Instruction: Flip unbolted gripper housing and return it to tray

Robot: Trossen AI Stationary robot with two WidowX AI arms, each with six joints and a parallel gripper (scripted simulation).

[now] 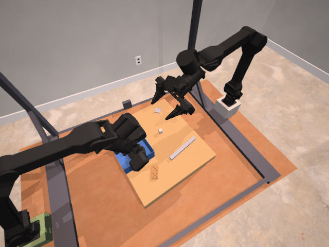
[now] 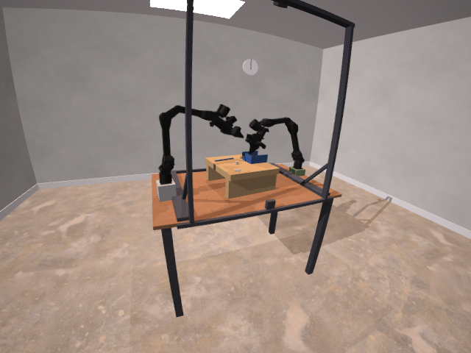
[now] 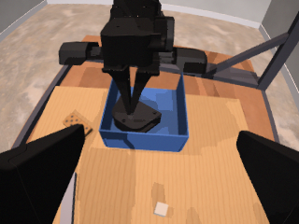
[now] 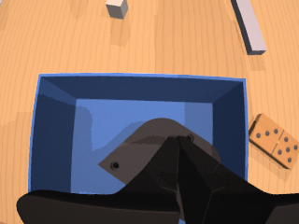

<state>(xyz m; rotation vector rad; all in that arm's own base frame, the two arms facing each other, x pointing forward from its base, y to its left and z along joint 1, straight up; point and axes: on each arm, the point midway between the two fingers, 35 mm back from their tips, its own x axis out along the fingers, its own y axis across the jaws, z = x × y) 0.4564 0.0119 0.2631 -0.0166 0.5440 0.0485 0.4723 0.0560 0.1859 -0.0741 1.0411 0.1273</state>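
Right now the gripper housing is 50 mm below my right hand. Also, from my right hand: wooden platform 20 mm behind, 100 mm to the left, 140 mm below; then blue tray 20 mm behind, 20 mm to the left, 60 mm below; then small cube 50 mm behind, 140 mm to the left, 70 mm below.
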